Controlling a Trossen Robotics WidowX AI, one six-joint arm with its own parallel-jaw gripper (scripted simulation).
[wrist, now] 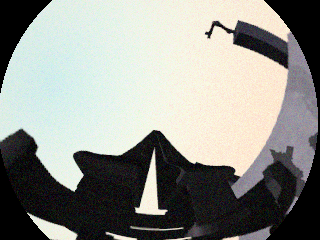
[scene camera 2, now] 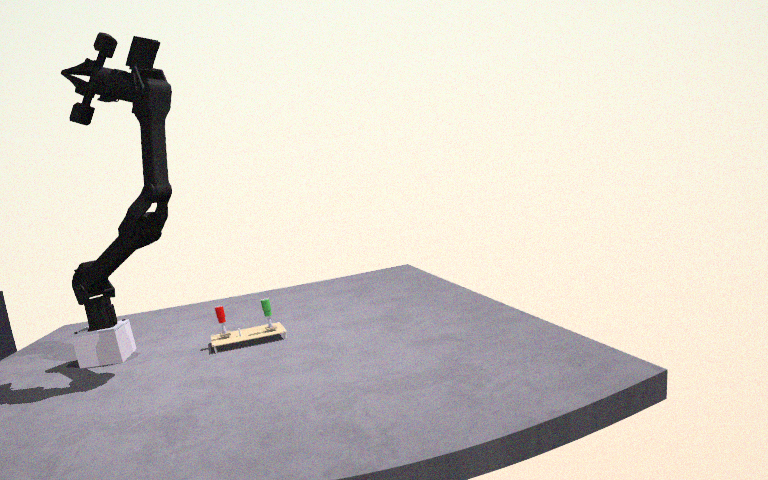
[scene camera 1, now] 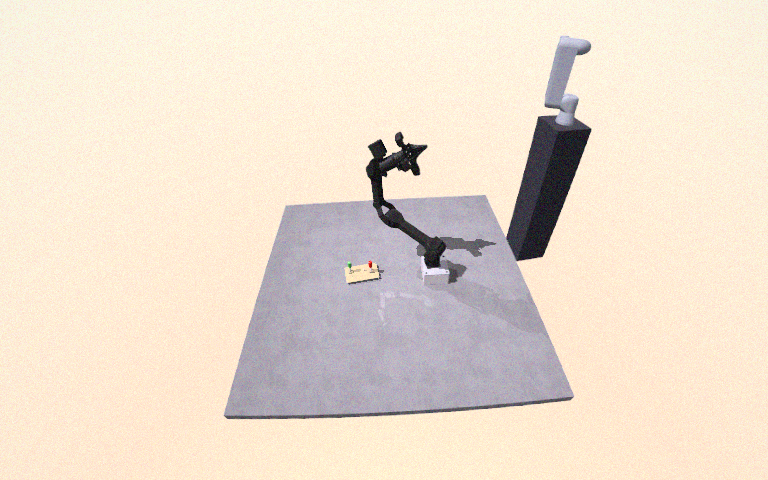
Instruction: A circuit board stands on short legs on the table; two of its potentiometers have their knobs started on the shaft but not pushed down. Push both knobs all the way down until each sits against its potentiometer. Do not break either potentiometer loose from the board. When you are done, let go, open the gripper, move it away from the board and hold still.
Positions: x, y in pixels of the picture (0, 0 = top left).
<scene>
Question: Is my gripper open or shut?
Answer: Shut.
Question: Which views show my gripper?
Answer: The wrist view, scene camera 2 and scene camera 1: all of them.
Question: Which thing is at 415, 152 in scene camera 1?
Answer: My gripper.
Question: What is my gripper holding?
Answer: Nothing.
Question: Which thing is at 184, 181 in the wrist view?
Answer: My gripper.
</scene>
